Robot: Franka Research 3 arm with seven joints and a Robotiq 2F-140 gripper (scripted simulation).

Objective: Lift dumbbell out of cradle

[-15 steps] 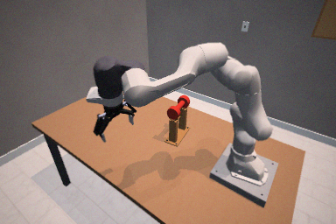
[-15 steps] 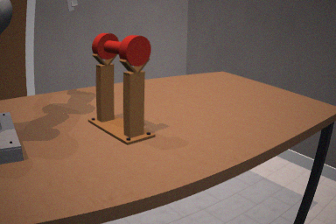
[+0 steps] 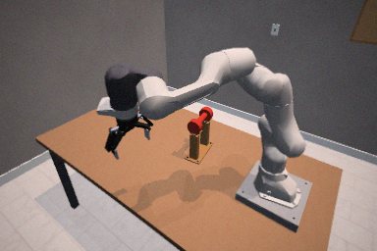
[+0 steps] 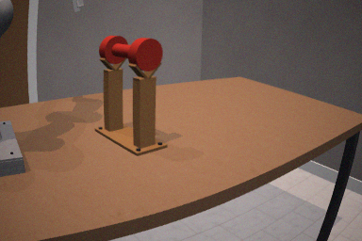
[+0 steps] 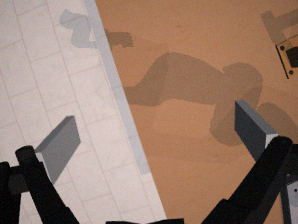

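My hand is 51 cm to the left of the red dumbbell and 15 cm above it. Round my hand: cradle 51 cm to the right, 29 cm below.
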